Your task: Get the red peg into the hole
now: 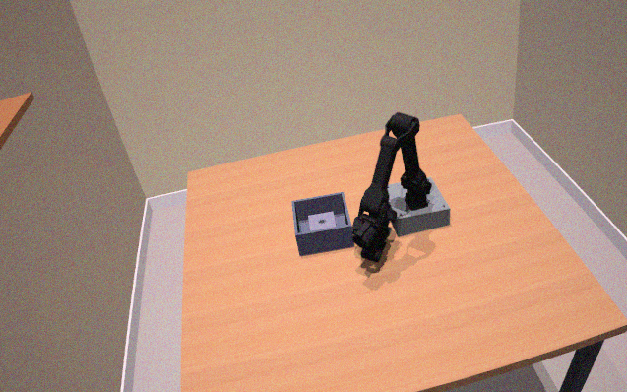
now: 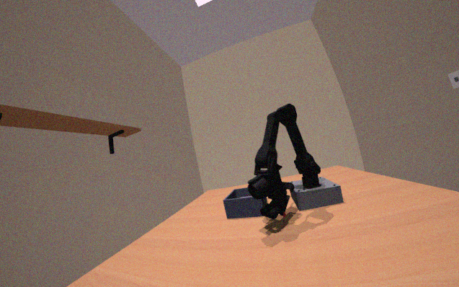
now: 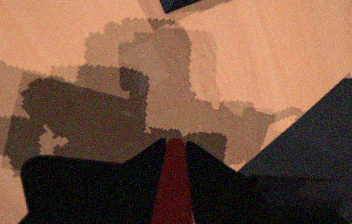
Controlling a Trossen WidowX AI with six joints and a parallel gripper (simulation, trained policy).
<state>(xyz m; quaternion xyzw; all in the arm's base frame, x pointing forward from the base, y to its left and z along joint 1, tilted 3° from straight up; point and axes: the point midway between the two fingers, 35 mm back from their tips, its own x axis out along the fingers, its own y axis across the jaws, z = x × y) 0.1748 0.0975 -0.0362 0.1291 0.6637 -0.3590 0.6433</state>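
Right now my gripper tip is 15 cm short of the grey plate, 16 cm to the left of it and 3 cm below it. The rest, counted from my gripper tip: red peg (1 cm to the left, 3 cm above); blue-grey box (15 cm ahead, 16 cm to the right, 1 cm above).
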